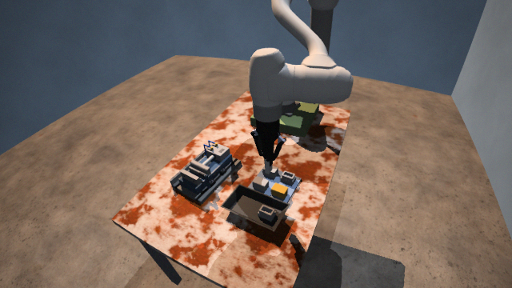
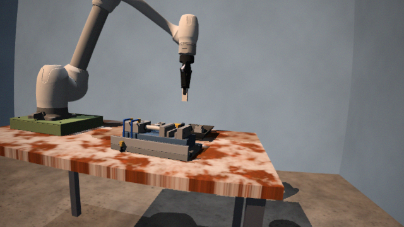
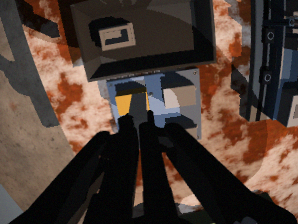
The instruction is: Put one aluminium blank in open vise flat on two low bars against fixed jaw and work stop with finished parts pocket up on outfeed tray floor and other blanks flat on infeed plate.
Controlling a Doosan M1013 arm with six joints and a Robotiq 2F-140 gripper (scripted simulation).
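Right now the piston rod is 30 mm behind my hand, 320 mm to the right of it and 130 mm below it. From my hand the other things lie so: brass blank (50 mm behind, 30 mm to the left, 180 mm below); infeed plate (90 mm behind, 10 mm to the right, 200 mm below); aluminium blank (50 mm behind, 60 mm to the right, 180 mm below).
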